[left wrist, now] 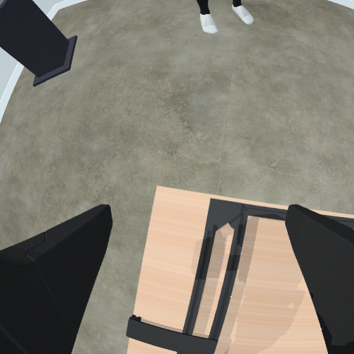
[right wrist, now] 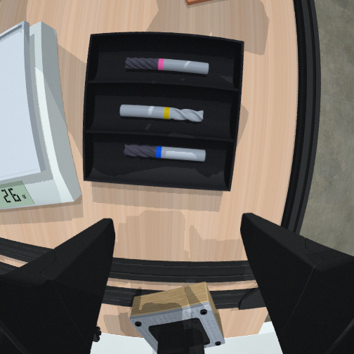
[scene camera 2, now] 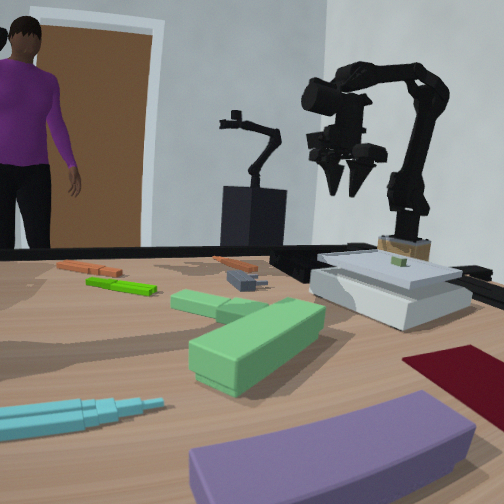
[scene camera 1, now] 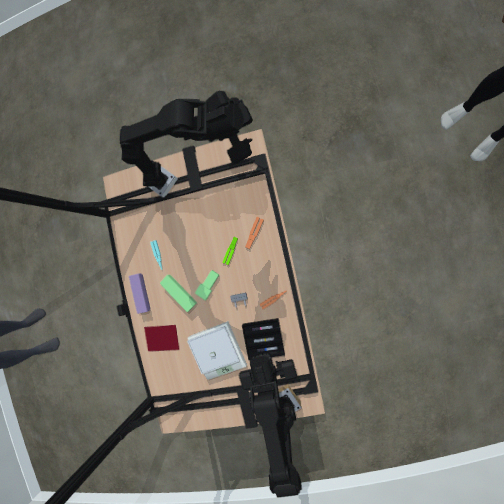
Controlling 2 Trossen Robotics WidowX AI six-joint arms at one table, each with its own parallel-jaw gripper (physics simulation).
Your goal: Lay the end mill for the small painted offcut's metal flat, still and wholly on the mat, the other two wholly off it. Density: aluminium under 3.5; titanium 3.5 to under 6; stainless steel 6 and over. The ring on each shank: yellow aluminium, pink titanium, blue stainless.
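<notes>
The small painted offcut [scene camera 1: 213, 354] [scene camera 2: 398, 261], green on top, sits on the scale's pan [scene camera 1: 207, 342] [scene camera 2: 360, 263]. The scale's display [right wrist: 15, 195] reads 26 g. The black tray [scene camera 1: 245, 340] [right wrist: 165, 86] holds three end mills, one per compartment: pink-ringed [right wrist: 184, 66] in the top, yellow-ringed [right wrist: 142, 111] in the middle, blue-ringed [right wrist: 185, 153] in the bottom of the right wrist view. The dark red mat [scene camera 1: 161, 338] [scene camera 2: 465, 380] bears no end mill. My right gripper [scene camera 2: 343, 195] [right wrist: 177, 225] is open and empty, high above the table near the tray. My left gripper [left wrist: 201, 215] is open and empty, beyond the table's far end.
Two pale green blocks [scene camera 1: 178, 293] [scene camera 1: 207, 285] lie mid-table. A purple block [scene camera 1: 139, 293] lies beyond the mat. A grey pronged piece [scene camera 1: 239, 298] and an orange tool [scene camera 1: 273, 300] lie near the tray. Cyan [scene camera 1: 156, 254], bright green [scene camera 1: 230, 251] and orange [scene camera 1: 254, 233] pieces lie farther off. A black frame [scene camera 1: 286, 270] edges the table.
</notes>
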